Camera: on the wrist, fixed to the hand. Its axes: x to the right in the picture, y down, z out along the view.
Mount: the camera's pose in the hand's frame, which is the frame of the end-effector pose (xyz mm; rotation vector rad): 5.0 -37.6 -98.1 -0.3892 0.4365 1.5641
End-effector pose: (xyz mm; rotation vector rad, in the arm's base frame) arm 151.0 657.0 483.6 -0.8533 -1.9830 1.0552
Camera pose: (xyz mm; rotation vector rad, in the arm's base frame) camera 221.5 682.7 557.3 -2.7360 -0.8755 1.0002
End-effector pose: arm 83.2 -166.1 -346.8 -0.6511 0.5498 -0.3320
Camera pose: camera 26.1 -243.6 -389.2 -0.3482 1.3817 1.1562
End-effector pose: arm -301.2 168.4 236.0 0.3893 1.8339 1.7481
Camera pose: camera -355.7 87.6 196.5 -1.0208 -0.7736 -2.0098
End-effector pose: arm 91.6 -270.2 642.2 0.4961 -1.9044 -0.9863
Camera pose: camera 171.4 -338.7 641.4 -0.8723 -1.0872 -0.1041
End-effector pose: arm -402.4 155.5 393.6 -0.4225 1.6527 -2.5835
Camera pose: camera -427.9 257.5 389.8 1.0712 1.4756 -1.1735
